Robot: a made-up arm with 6 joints. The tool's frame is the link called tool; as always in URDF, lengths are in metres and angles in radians.
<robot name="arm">
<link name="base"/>
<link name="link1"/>
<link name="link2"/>
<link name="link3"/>
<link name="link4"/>
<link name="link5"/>
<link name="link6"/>
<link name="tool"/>
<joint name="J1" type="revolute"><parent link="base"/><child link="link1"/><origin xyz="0.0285 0.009 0.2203" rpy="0 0 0"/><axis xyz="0 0 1"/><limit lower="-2.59" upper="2.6"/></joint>
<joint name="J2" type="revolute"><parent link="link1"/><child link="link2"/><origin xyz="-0.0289 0.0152 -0.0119" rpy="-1.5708 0 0"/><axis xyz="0 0 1"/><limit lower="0.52" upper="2.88"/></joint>
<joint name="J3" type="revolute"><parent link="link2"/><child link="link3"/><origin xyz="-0.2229 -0.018 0.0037" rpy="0 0 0"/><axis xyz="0 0 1"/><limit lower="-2.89" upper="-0.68"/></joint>
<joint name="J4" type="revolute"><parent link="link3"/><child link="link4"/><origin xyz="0.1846 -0.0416 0.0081" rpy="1.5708 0 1.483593"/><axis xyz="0 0 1"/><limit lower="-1.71" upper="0.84"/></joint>
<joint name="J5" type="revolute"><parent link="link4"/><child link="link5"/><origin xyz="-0.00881 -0.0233 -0.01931" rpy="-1.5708 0 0"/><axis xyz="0 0 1"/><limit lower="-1.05" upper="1.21"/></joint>
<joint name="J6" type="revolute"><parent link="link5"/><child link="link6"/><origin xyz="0.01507 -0.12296 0.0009" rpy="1.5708 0 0"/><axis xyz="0 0 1"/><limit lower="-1.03" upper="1.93"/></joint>
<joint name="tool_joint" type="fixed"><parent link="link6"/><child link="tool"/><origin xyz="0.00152 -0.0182 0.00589" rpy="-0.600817 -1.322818 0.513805"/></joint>
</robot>
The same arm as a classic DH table. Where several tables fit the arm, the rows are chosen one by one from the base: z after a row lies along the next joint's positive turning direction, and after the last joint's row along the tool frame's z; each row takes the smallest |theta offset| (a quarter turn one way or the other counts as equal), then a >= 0, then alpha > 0; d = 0 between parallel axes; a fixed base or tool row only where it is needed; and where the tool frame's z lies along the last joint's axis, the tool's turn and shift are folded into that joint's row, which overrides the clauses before.
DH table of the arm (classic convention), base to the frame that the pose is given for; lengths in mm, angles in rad. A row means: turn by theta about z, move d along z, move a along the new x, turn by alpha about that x. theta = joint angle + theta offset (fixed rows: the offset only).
base (fixed): theta offset 0.3059, d 0, a 29.9, alpha 0
J1: theta offset -0.3059, d 208.4, a -28.9, alpha -1.5708
J2: theta offset 0.0806, d 0, a -223.6, alpha 0
J3: theta offset 1.403, d 27, a -25.4, alpha 1.5708
J4: theta offset 0, d 168.2, a -8.8, alpha -1.5708
J5: theta offset 0, d -22.4, a 15.1, alpha 1.5708
J6: theta offset 1.4692, d 129.5, a -18, alpha -1.3669
tool (fixed): theta offset -1.4286, d -3.4, a 0, alpha 0
Joint limits (rad, base to tool): -2.59..2.6 0.52..2.88 -2.89..-0.68 -1.71..0.84 -1.05..1.21 -1.03..1.93

